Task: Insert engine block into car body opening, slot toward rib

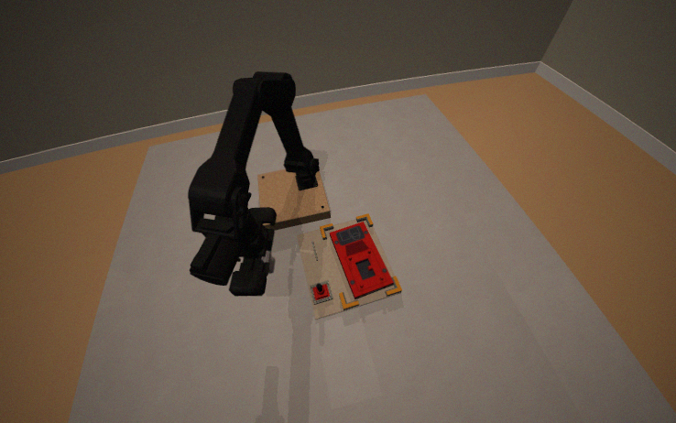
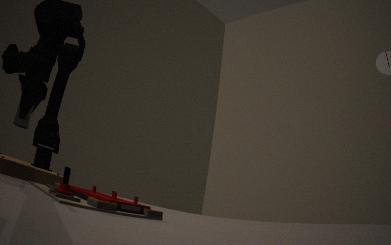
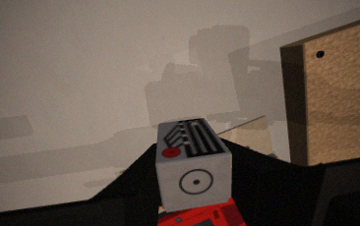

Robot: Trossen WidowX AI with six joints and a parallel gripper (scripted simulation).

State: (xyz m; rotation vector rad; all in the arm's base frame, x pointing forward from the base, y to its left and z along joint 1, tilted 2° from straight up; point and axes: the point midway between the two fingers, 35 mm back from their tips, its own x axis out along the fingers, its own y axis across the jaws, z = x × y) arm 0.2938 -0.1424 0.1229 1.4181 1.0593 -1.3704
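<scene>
Right now my gripper tip is 60 mm short of the black peg, 110 mm to the right of it and 90 mm above it. Also, from my gripper tip: engine block (10 mm above).
</scene>
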